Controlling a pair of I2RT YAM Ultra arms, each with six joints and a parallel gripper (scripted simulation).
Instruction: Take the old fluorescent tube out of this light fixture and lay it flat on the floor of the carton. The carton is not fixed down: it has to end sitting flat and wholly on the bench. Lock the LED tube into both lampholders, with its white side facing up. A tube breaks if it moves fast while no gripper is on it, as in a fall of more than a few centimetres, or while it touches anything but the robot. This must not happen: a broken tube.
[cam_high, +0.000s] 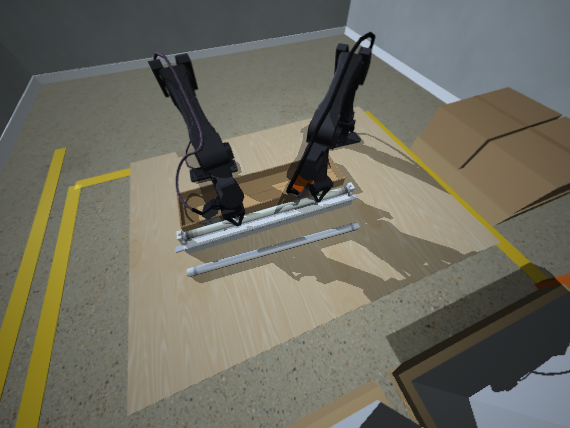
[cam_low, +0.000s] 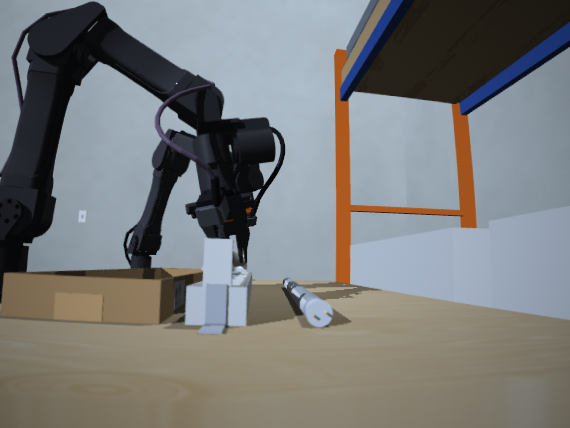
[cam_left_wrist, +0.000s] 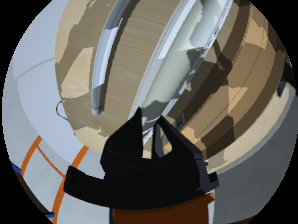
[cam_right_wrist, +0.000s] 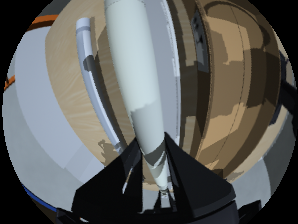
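The white fixture lies 120 mm to the left of my right hand and 10 mm below it. From my right hand the other things lie so: brown carton 140 mm behind, 120 mm to the left, 40 mm below; LED tube 110 mm to the left, 110 mm ahead, 50 mm below; old fluorescent tube 120 mm to the left.
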